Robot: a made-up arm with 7 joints.
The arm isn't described. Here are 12 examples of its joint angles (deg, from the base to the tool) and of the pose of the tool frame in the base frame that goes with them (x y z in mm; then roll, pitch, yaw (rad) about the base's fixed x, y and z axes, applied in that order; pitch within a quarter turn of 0, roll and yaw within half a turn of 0).
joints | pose
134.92 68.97 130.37 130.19 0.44 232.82 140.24 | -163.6 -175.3 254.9 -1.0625 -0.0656 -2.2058
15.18 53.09 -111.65 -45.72 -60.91 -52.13 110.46 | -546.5 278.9 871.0 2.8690 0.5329 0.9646
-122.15 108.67 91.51 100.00 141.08 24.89 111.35 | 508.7 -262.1 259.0 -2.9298 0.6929 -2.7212
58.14 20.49 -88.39 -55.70 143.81 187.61 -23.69 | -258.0 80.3 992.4 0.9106 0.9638 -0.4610
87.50 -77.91 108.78 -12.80 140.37 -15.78 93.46 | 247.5 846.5 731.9 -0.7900 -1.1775 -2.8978
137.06 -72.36 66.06 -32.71 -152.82 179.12 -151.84 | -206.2 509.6 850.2 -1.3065 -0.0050 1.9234
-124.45 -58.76 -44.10 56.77 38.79 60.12 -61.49 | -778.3 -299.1 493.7 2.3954 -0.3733 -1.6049
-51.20 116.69 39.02 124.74 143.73 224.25 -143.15 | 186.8 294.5 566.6 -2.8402 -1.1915 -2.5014
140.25 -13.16 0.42 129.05 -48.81 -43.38 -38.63 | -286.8 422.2 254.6 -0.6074 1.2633 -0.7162
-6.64 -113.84 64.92 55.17 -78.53 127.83 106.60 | 645.4 208.5 120.8 -1.5106 0.5656 -0.7599
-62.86 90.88 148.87 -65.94 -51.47 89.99 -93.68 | -507.5 126.5 865.0 -0.2725 0.6351 2.4481
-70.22 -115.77 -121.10 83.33 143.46 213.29 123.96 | -380.0 -484.7 353.4 1.0563 -0.1796 2.7379
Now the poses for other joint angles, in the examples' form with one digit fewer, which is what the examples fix.
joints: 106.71 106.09 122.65 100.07 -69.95 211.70 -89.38
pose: -264 -343 120 2.107 -0.073 1.527
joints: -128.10 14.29 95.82 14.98 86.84 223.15 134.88
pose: 305 133 1053 2.084 -0.433 -1.055
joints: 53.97 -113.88 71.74 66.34 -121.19 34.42 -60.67
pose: -87 759 143 2.898 0.131 -2.879
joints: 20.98 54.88 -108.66 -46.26 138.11 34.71 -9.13
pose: -578 70 1052 0.896 -0.168 2.966
